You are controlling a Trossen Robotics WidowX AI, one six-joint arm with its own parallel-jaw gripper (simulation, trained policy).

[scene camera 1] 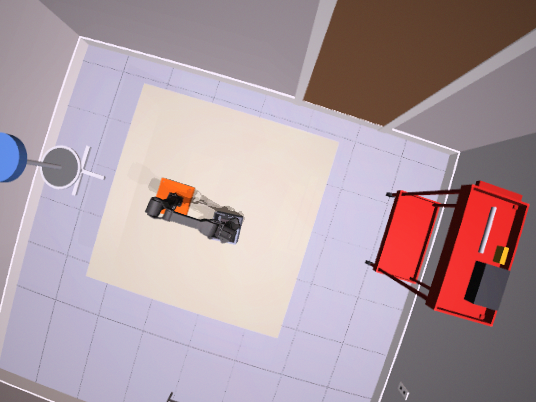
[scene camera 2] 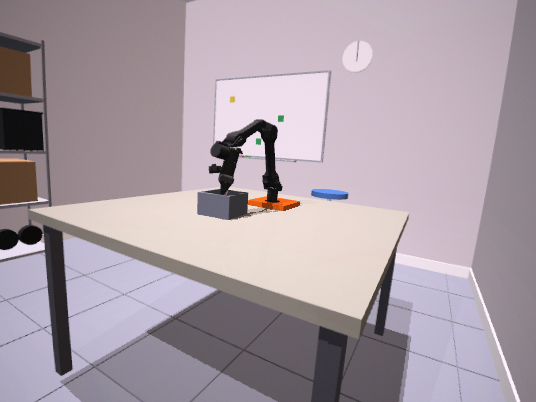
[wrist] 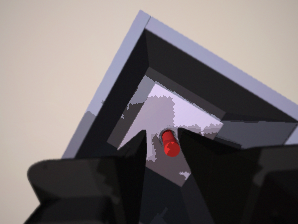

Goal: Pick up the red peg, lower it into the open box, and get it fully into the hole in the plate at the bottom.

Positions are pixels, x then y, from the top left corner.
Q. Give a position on a grey box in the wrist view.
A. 151,52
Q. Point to a pale plate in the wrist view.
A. At 162,110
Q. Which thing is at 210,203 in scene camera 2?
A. A grey box.
